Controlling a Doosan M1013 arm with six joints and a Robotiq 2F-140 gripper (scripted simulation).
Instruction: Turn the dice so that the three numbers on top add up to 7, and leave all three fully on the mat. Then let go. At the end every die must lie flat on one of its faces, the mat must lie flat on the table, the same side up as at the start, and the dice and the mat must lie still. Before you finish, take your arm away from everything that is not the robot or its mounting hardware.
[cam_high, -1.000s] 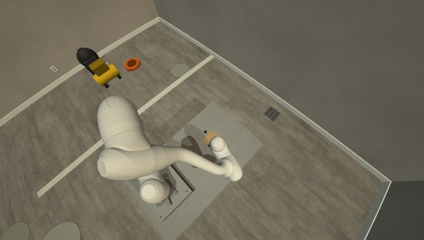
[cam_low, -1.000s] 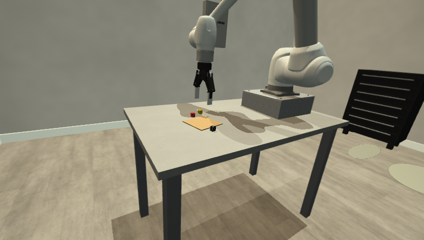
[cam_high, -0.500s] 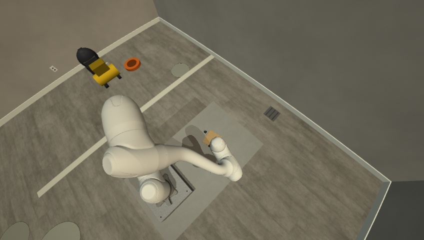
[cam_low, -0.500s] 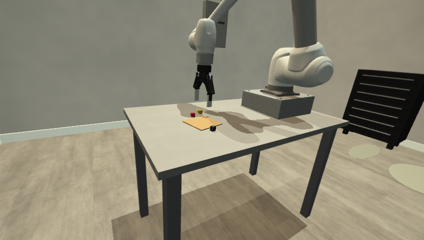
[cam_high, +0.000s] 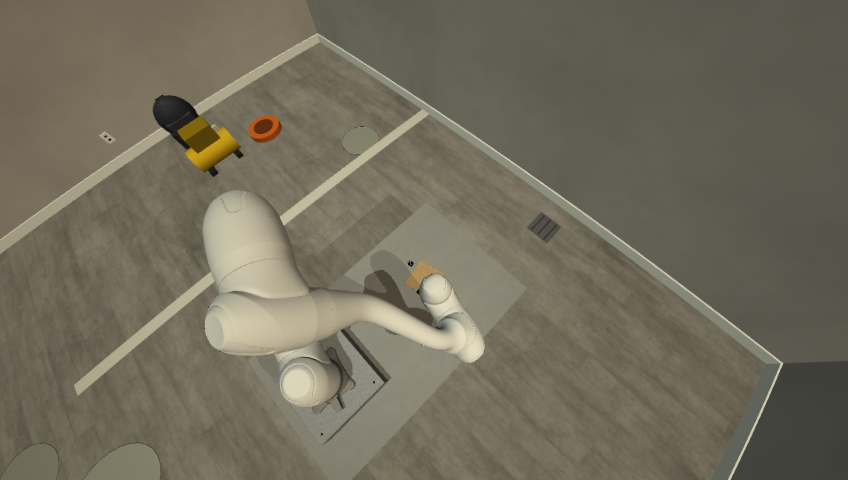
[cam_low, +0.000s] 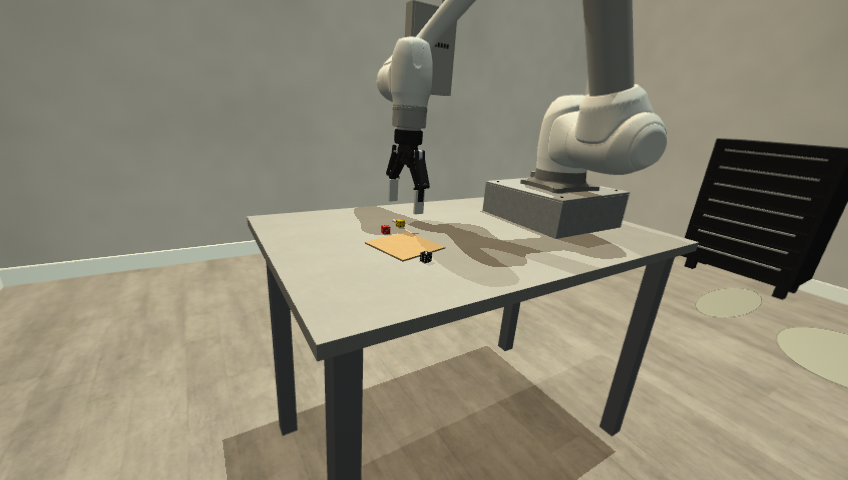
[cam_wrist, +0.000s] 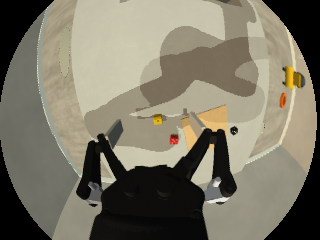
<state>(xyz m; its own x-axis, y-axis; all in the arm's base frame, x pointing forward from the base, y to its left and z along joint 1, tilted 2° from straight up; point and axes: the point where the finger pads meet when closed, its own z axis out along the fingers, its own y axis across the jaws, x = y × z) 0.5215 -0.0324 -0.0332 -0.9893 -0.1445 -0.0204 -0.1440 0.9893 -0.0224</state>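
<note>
The yellow die is 5 cm below my hand, 1 cm to the left of it and 1 cm ahead of it. Round my hand: tan mat 16 cm to the left, 6 cm below, 6 cm ahead; red die 7 cm ahead, 5 cm to the left, 5 cm below; small white die 26 cm to the left, 5 cm below, 4 cm ahead.
</note>
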